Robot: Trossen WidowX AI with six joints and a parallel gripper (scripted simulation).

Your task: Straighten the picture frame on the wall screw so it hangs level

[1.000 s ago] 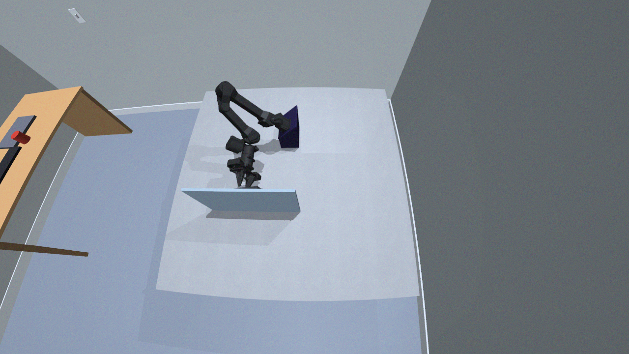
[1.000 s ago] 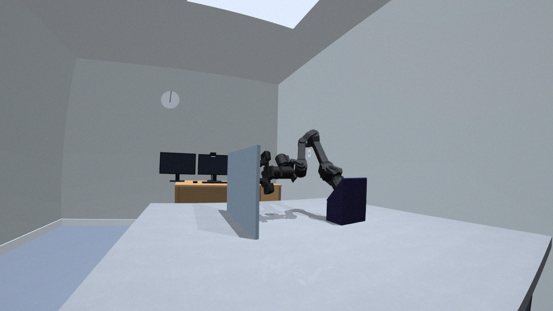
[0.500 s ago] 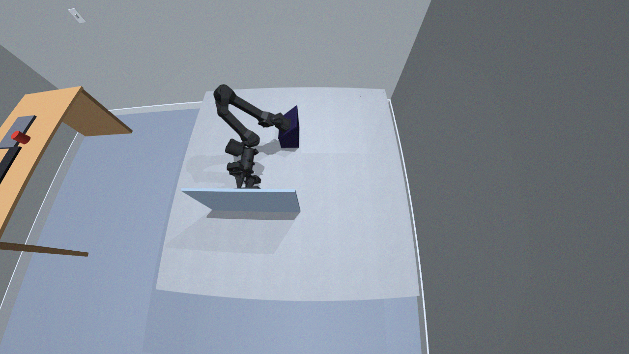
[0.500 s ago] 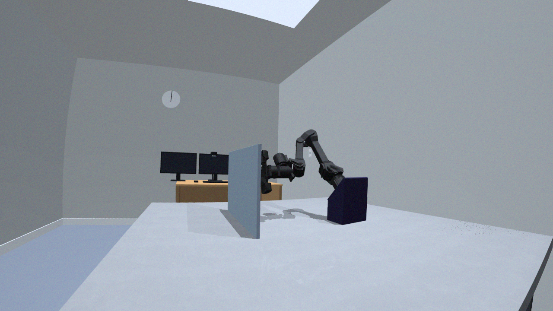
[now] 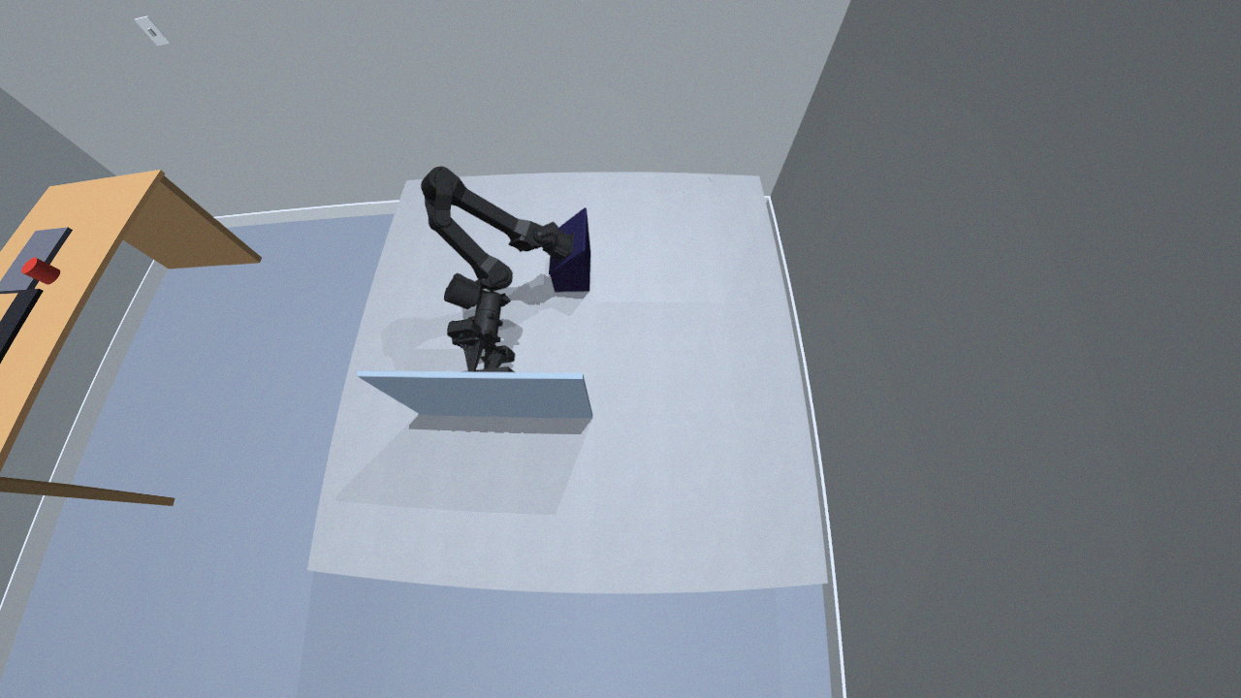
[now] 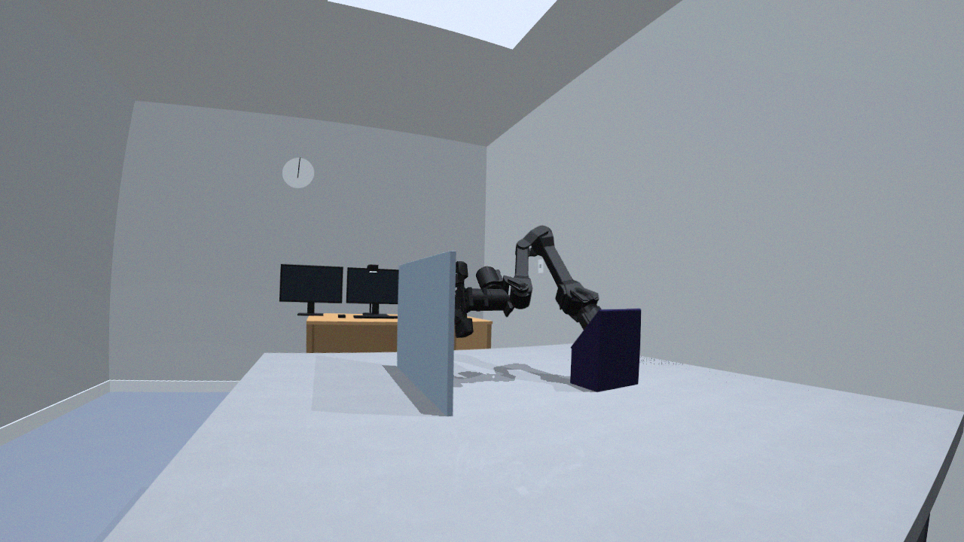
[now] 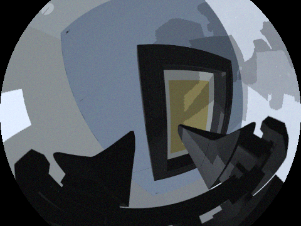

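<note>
My gripper tip is now 50 mm above the picture frame, 10 mm to the right of it and 10 mm short of it. The rest, counted from my gripper tip: wall panel 60 mm below, 20 mm ahead.
</note>
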